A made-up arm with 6 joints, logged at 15 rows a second.
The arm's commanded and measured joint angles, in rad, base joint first. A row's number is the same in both.
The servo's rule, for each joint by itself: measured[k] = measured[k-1] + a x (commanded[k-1-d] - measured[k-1]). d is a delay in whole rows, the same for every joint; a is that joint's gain. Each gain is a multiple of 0.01, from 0.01 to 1. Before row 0 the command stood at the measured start. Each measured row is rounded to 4 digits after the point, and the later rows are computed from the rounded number. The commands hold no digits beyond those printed.
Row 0, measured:
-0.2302, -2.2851, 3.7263, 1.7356, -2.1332, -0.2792
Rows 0 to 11, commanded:
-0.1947, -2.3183, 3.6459, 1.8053, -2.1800, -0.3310
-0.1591, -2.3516, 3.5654, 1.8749, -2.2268, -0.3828
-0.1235, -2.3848, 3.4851, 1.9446, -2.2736, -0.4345
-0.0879, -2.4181, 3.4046, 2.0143, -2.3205, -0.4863
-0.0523, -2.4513, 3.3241, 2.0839, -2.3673, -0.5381
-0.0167, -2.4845, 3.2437, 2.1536, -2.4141, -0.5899
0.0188, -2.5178, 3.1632, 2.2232, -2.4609, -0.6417
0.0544, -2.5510, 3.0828, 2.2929, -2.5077, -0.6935
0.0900, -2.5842, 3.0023, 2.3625, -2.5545, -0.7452
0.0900, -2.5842, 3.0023, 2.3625, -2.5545, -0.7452
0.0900, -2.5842, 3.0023, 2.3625, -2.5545, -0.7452
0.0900, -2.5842, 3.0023, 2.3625, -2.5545, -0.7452
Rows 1 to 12, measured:
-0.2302, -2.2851, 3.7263, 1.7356, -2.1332, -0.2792
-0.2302, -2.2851, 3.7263, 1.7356, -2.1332, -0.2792
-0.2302, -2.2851, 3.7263, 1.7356, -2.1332, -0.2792
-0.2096, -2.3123, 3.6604, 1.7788, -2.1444, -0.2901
-0.1803, -2.3445, 3.5825, 1.8384, -2.1642, -0.3096
-0.1474, -2.3775, 3.5026, 1.9042, -2.1905, -0.3358
-0.1129, -2.4108, 3.4222, 1.9725, -2.2217, -0.3674
-0.0778, -2.4440, 3.3418, 2.0416, -2.2566, -0.4032
-0.0424, -2.4772, 3.2614, 2.1110, -2.2944, -0.4424
-0.0069, -2.5105, 3.1809, 2.1806, -2.3344, -0.4843
0.0287, -2.5437, 3.1005, 2.2502, -2.3760, -0.5282
0.0643, -2.5769, 3.0200, 2.3198, -2.4188, -0.5738
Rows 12 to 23, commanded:
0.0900, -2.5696, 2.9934, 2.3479, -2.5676, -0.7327
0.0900, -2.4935, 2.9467, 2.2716, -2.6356, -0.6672
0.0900, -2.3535, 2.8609, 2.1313, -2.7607, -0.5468
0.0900, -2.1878, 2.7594, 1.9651, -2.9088, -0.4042
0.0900, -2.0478, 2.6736, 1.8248, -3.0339, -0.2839
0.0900, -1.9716, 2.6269, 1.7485, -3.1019, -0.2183
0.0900, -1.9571, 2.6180, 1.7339, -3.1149, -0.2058
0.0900, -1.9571, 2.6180, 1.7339, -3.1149, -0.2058
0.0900, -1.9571, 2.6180, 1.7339, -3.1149, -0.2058
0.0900, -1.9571, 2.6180, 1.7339, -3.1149, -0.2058
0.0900, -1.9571, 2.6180, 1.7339, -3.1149, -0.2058
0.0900, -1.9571, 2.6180, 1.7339, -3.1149, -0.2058
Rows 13 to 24, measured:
0.0792, -2.5829, 3.0055, 2.3463, -2.4514, -0.6098
0.0855, -2.5840, 3.0029, 2.3563, -2.4761, -0.6382
0.0881, -2.5842, 3.0024, 2.3601, -2.4949, -0.6607
0.0892, -2.5722, 2.9950, 2.3525, -2.5123, -0.6758
0.0897, -2.5077, 2.9554, 2.3023, -2.5419, -0.6740
0.0899, -2.3813, 2.8779, 2.1963, -2.5944, -0.6473
0.0900, -2.2226, 2.7807, 2.0530, -2.6699, -0.5962
0.0900, -2.0793, 2.6929, 1.9115, -2.7573, -0.5306
0.0900, -1.9910, 2.6388, 1.8104, -2.8400, -0.4650
0.0900, -1.9632, 2.6217, 1.7630, -2.9060, -0.4106
0.0900, -1.9582, 2.6187, 1.7450, -2.9561, -0.3676
0.0900, -1.9573, 2.6181, 1.7381, -2.9942, -0.3336

